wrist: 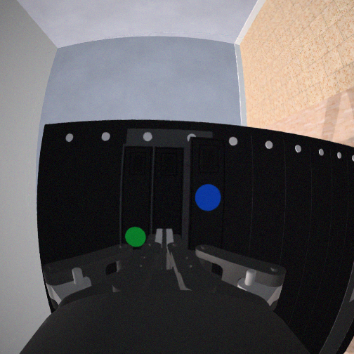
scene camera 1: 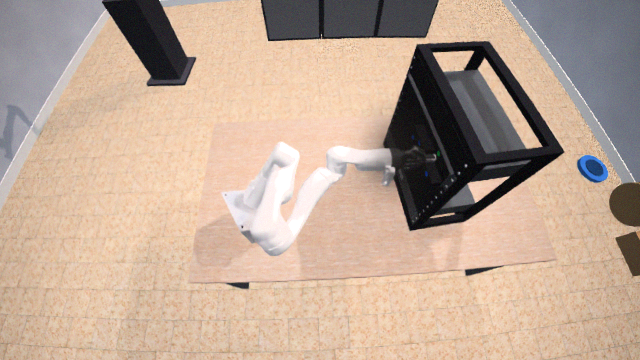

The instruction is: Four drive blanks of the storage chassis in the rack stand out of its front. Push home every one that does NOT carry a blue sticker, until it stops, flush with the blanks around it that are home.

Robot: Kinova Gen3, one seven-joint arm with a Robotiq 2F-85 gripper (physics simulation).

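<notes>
A black rack (scene camera 1: 456, 110) is visible, also in the wrist view (wrist: 272, 195).
</notes>
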